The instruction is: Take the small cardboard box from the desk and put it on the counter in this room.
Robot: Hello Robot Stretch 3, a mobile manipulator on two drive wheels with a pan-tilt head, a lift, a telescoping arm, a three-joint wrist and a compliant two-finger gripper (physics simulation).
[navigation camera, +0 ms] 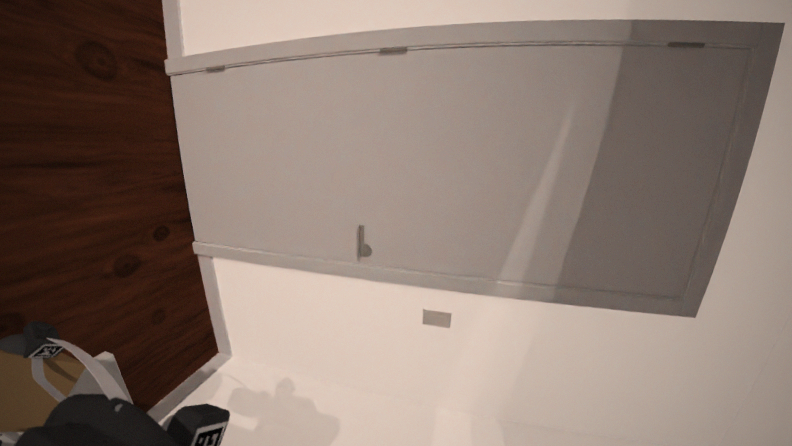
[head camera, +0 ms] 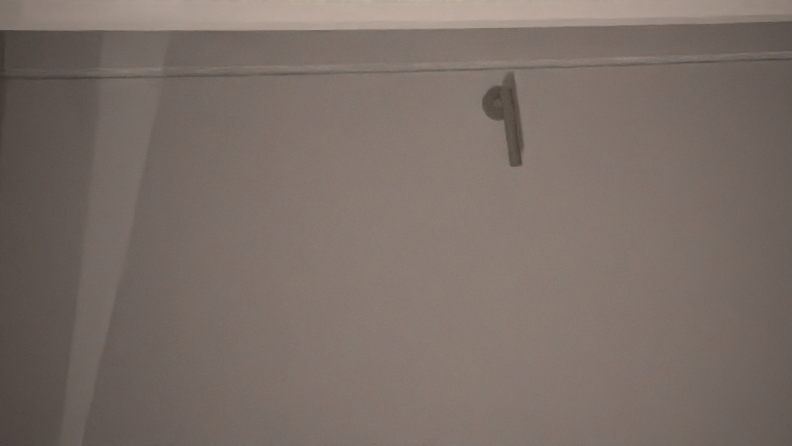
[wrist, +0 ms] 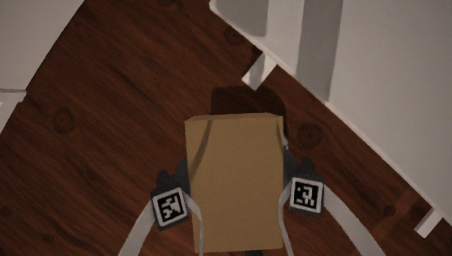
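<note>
The small cardboard box is tan. In the wrist view it is upright in the frame at the lower middle, above the wood floor, with its dark shadow beyond its top edge. My gripper is shut on the box, with one dark fingertip pressed to each side. Part of the box and gripper shows at the lower left of the navigation view. The desk and the counter cannot be made out in these views.
A grey door with a handle stands in a white wall; the navigation view is sideways. In the wrist view a white panel with small feet stands at the right. Brown wood floor runs below.
</note>
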